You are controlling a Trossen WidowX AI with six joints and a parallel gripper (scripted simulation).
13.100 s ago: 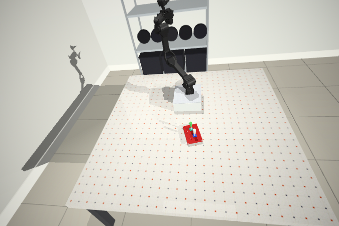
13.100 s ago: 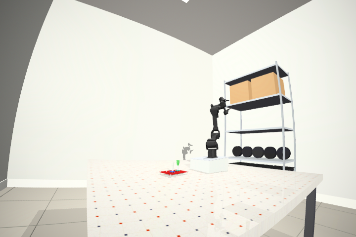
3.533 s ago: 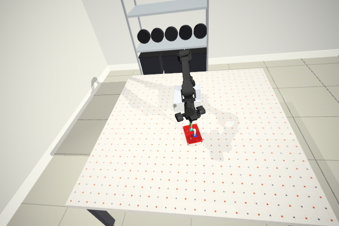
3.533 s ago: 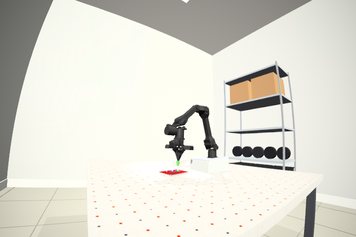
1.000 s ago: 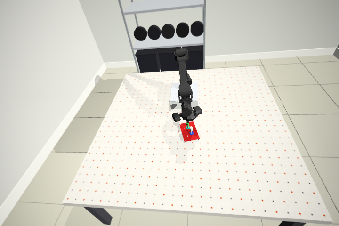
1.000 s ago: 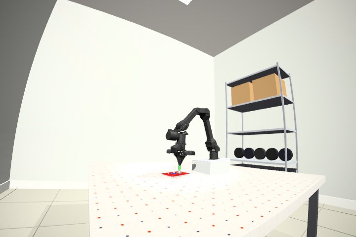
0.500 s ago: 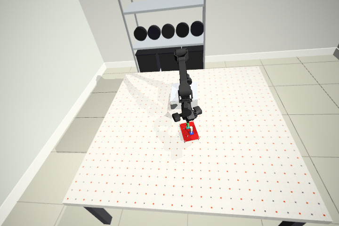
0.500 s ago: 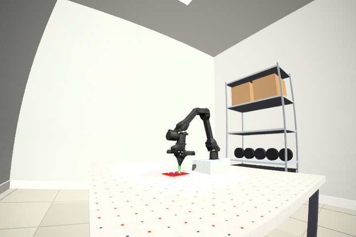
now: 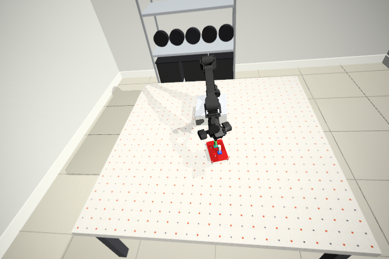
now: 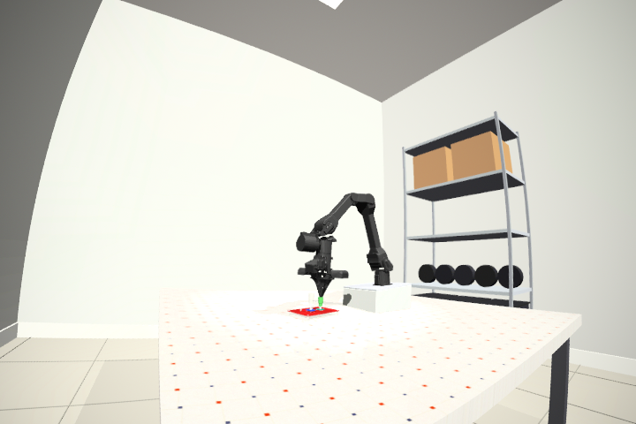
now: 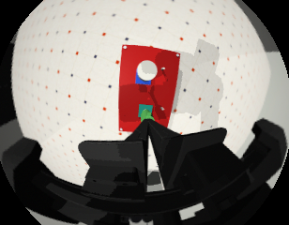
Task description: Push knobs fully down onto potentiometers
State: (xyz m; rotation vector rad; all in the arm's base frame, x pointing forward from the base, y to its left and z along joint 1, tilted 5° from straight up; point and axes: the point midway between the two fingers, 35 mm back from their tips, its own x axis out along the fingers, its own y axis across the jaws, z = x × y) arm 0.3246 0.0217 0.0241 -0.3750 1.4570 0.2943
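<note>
Right now the green knob is 1 cm below my gripper tip. Also, from my gripper tip: pale knob (5 cm ahead, 2 cm to the left).
</note>
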